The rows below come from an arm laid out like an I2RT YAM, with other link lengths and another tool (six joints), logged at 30 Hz.
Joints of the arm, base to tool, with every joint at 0 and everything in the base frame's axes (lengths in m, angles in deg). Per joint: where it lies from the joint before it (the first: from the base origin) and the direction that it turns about. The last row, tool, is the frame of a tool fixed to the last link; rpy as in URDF.
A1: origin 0 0 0.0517 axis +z
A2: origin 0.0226 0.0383 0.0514 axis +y
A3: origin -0.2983 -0.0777 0 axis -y
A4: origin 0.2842 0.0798 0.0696 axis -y
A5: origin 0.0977 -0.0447 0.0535 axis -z
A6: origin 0.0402 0 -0.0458 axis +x
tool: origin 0.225 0.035 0.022 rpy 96.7 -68.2 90
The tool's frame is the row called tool.
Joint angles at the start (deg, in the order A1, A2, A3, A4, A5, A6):
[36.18, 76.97, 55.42, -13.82, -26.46, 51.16]
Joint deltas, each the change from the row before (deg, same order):
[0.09, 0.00, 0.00, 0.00, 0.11, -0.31]
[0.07, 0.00, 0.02, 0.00, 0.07, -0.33]
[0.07, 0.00, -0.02, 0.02, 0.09, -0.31]
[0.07, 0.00, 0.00, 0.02, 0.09, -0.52]
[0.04, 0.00, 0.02, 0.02, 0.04, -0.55]
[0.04, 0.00, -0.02, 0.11, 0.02, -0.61]
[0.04, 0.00, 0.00, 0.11, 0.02, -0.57]
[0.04, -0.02, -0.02, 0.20, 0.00, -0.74]
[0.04, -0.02, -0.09, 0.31, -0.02, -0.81]
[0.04, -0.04, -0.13, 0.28, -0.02, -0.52]
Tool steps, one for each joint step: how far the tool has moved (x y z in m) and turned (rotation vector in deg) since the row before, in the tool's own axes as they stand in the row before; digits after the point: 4 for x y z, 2 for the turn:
[-0.0004, -0.0004, 0.0003, -0.04, -0.04, -0.35]
[-0.0002, -0.0005, 0.0002, -0.01, -0.04, -0.37]
[-0.0004, -0.0003, 0.0003, -0.04, -0.04, -0.34]
[-0.0003, -0.0005, 0.0002, -0.03, -0.05, -0.56]
[-0.0001, -0.0006, 0.0001, 0.01, -0.04, -0.59]
[-0.0001, -0.0008, 0.0002, 0.04, -0.02, -0.67]
[0.0001, -0.0009, 0.0001, 0.05, 0.00, -0.64]
[0.0004, -0.0013, 0.0000, 0.10, 0.04, -0.86]
[0.0003, -0.0013, 0.0002, 0.13, 0.05, -0.95]
[0.0000, -0.0010, 0.0001, 0.11, 0.05, -0.63]

